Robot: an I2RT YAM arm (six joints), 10 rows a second.
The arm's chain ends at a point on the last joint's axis. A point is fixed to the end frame.
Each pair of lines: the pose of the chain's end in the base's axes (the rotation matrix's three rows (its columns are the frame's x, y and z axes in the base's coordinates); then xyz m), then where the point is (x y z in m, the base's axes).
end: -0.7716 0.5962 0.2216; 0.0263 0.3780 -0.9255; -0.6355 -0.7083 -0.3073; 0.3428 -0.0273 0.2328
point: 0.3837 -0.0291 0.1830
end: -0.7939 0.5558 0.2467; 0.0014 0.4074 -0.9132; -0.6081 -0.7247 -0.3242; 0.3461 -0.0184 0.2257
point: 0.3853 -0.0181 0.1745
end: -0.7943 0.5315 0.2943; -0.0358 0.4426 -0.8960; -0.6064 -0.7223 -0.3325; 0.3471 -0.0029 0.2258
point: 0.3861 -0.0001 0.1745
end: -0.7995 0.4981 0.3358; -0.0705 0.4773 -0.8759; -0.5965 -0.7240 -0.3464; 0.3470 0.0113 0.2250
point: 0.3851 0.0167 0.1733
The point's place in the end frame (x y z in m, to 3 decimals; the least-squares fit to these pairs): 0.000 0.059 0.026
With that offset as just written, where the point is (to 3 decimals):
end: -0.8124 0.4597 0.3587; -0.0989 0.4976 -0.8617; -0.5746 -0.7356 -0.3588; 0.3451 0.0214 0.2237
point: 0.382 0.028 0.171
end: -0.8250 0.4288 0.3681; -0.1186 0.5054 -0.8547; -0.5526 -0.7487 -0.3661; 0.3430 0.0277 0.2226
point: 0.378 0.035 0.169
